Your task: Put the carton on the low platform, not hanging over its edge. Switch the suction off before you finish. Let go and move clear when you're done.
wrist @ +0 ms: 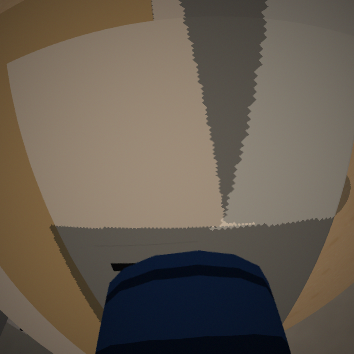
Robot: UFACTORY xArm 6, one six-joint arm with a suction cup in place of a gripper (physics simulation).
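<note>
The carton (115, 140) fills most of the wrist view, seen from close above. Its face shows a large pale area with ochre at the left and upper left, a small black mark near the cup, and a jagged dark shadow across it. My gripper, a dark blue suction cup (195, 300), is at the bottom middle, against the carton's face and holding it. The cup's contact rim and the carton's underside are hidden. I cannot identify the low platform in this view, nor tell whether the carton touches anything below.
A wood-coloured surface (325, 275) shows past the carton's right side, with a grey surface (327, 325) at the lower right. Part of a dark rounded shape (345, 195) shows at the right edge. Pale and dark grey surfaces show at the lower left corner.
</note>
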